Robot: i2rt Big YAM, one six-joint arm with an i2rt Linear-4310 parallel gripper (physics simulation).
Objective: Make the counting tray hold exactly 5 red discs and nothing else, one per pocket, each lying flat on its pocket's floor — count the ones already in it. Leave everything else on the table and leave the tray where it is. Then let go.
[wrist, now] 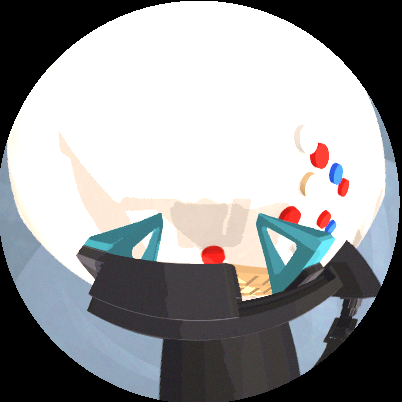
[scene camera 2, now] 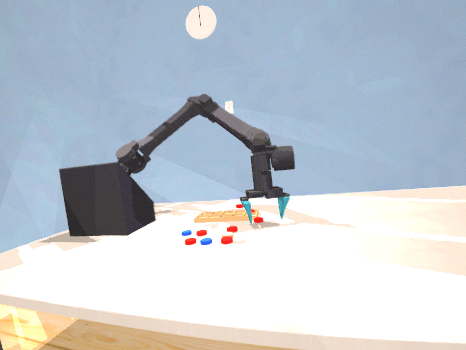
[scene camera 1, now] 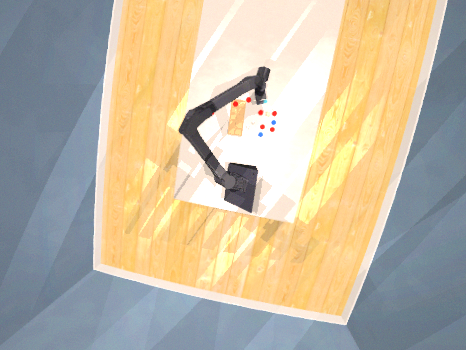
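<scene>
The wooden counting tray [scene camera 1: 242,120] [scene camera 2: 200,218] [wrist: 252,272] lies flat, with a red disc [scene camera 1: 235,104] [scene camera 2: 252,211] in its far-end pocket. A red disc [scene camera 1: 248,99] [scene camera 2: 258,220] [wrist: 213,255] lies on the table just off that end. My gripper [scene camera 1: 262,101] [scene camera 2: 266,220] [wrist: 211,218] is open and empty, pointing down low over the table beside this disc. More red discs [scene camera 1: 260,112] [scene camera 2: 232,229] [wrist: 290,215], [scene camera 1: 274,113] [scene camera 2: 227,240] [wrist: 320,156], [scene camera 1: 262,127] [scene camera 2: 201,233] [wrist: 324,219], [scene camera 1: 272,129] [scene camera 2: 190,241] [wrist: 343,187] lie on the table. Another red disc [scene camera 1: 213,114] [scene camera 2: 239,205] lies beyond the tray, partly under the arm in the first scene view.
Two blue discs [scene camera 1: 273,122] [scene camera 2: 206,241] [wrist: 336,173], [scene camera 1: 260,134] [scene camera 2: 186,233] [wrist: 330,226] lie among the loose red ones. A cream disc [scene camera 2: 227,235] [wrist: 307,184] and a white disc [scene camera 2: 239,241] [wrist: 301,138] lie there too. The arm passes above the tray's far side.
</scene>
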